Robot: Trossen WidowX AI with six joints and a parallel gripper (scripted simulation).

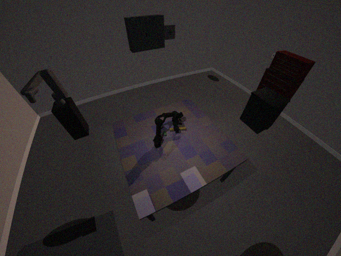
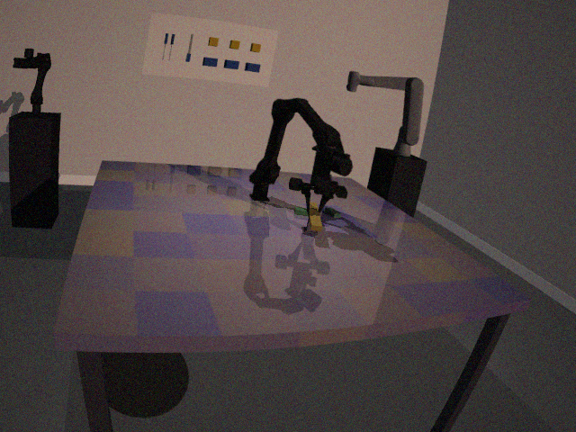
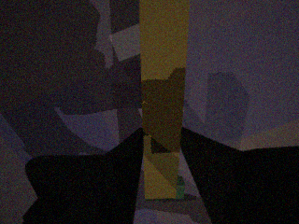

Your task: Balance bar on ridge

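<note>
The bar is 30 mm ahead of my gripper tip and 10 mm to the right of it.
</note>
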